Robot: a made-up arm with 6 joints. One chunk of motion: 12 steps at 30 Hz.
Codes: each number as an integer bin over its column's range. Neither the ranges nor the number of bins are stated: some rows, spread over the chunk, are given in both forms.
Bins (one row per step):
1: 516 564 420 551 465 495
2: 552 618 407 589 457 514
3: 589 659 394 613 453 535
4: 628 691 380 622 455 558
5: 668 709 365 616 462 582
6: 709 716 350 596 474 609
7: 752 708 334 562 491 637
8: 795 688 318 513 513 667
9: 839 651 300 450 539 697
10: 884 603 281 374 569 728
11: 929 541 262 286 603 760
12: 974 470 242 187 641 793
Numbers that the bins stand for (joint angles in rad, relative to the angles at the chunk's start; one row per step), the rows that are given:
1: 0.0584 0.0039 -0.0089 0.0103 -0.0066 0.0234
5: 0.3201 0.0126 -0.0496 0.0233 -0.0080 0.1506
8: 0.5388 0.0113 -0.0844 0.0027 0.0165 0.2748
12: 0.8470 -0.0018 -0.1407 -0.0626 0.0780 0.4589
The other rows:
2: 0.1204 0.0071 -0.0185 0.0179 -0.0104 0.0512
3: 0.1841 0.0096 -0.0281 0.0227 -0.0123 0.0819
4: 0.2512 0.0115 -0.0385 0.0245 -0.0114 0.1155
6: 0.3907 0.0130 -0.0607 0.0193 -0.0023 0.1900
7: 0.4647 0.0125 -0.0726 0.0125 0.0059 0.2310
9: 0.6145 0.0091 -0.0978 -0.0099 0.0290 0.3186
10: 0.6920 0.0062 -0.1119 -0.0251 0.0434 0.3639
11: 0.7695 0.0025 -0.1259 -0.0427 0.0597 0.4107

